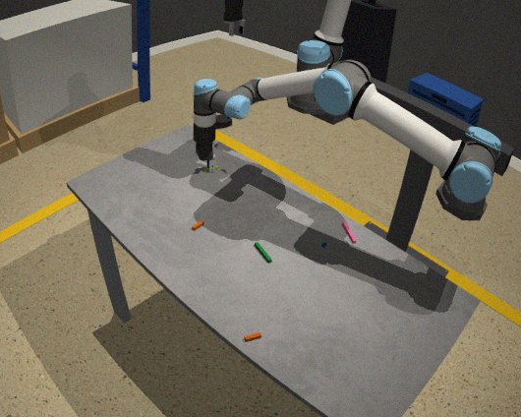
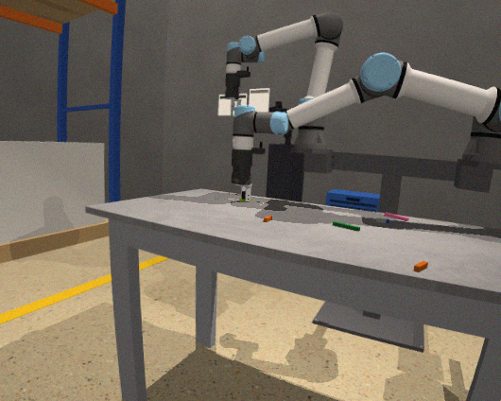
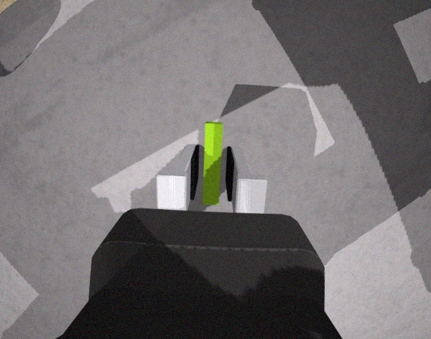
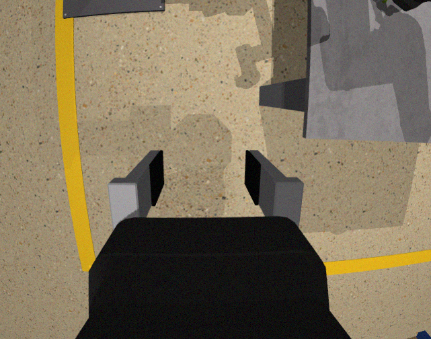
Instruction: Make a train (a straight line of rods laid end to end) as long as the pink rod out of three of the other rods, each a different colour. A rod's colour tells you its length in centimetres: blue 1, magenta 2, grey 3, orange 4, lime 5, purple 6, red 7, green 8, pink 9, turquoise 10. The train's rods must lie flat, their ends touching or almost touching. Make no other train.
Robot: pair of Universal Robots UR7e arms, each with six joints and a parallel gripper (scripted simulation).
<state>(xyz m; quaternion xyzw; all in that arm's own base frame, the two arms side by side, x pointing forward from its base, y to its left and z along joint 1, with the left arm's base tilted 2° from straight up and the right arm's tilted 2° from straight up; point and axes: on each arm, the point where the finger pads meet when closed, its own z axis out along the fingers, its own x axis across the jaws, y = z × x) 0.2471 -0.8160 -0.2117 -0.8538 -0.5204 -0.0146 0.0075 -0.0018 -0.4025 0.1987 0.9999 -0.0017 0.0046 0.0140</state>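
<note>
Right now the grey rod is 49 cm to the left of my left hand, 6 cm behind it and 2 cm below it. Round my left hand: lime rod: 2 cm below; blue rod: 51 cm to the left, 6 cm behind, 2 cm below; green rod: 43 cm to the left, 11 cm ahead, 2 cm below.
</note>
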